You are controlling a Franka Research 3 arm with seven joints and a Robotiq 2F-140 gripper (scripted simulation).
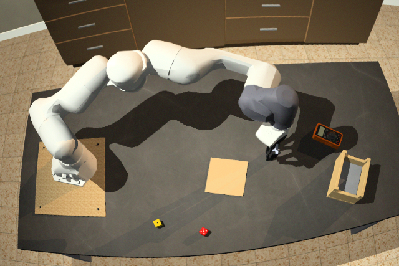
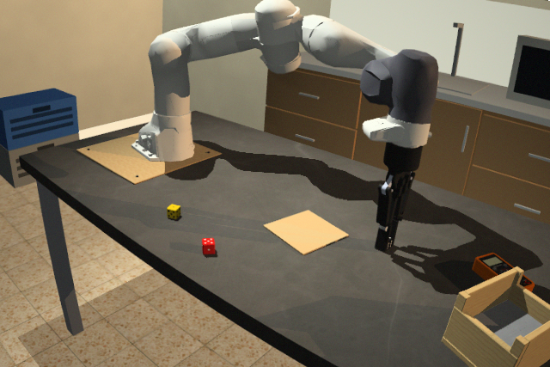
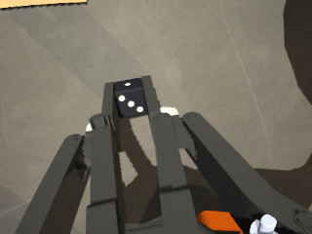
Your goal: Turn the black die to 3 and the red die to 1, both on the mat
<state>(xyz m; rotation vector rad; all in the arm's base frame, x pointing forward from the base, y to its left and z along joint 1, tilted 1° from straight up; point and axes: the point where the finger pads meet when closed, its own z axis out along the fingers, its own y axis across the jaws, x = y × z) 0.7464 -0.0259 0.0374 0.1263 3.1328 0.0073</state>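
Right now my hand is 170 mm past the tan mat, 60 mm to the left of it and 30 mm above it. The rest, counted from my hand: black die 20 mm below; wooden box 310 mm ahead, 170 mm to the right, 10 mm above; orange multimeter 270 mm ahead, 40 mm to the left, 20 mm below.
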